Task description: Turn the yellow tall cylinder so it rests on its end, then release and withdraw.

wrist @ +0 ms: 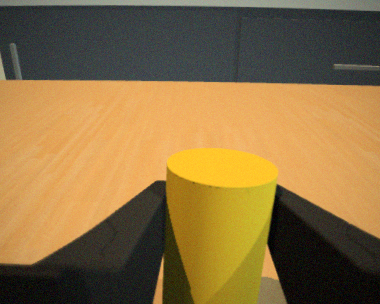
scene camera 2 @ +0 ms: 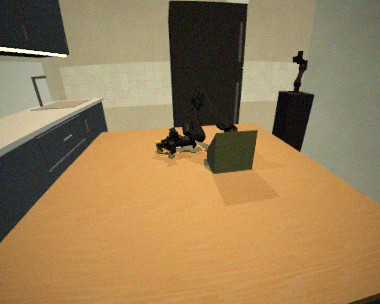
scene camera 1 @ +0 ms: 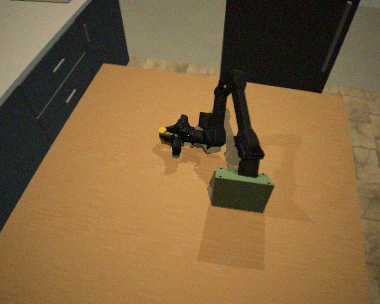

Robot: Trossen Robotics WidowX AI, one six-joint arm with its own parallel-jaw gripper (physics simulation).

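Observation:
The yellow tall cylinder (scene camera 1: pixel 162 130) (scene camera 2: pixel 159 146) (wrist: pixel 217 225) is upright between the fingers, its flat round top facing up in the wrist view. My gripper (scene camera 1: pixel 166 135) (scene camera 2: pixel 161 146) (wrist: pixel 214 193) is shut on it, one dark finger pressed to each side, and reaches out level, low over the table. In the two scene views the fingers cover part of the cylinder. Its lower end is out of frame in the wrist view, so whether it touches the table cannot be told for certain.
The wooden table (scene camera 1: pixel 125 225) (scene camera 2: pixel 165 240) (wrist: pixel 100 130) carries the arm's green base block (scene camera 1: pixel 242 191) (scene camera 2: pixel 234 152), to the right of the gripper in the scene views. Dark blue cabinets (scene camera 1: pixel 65 80) (scene camera 2: pixel 65 142) (wrist: pixel 125 45) stand beyond the table's left edge. A black fridge (scene camera 1: pixel 280 45) (scene camera 2: pixel 207 60) stands behind.

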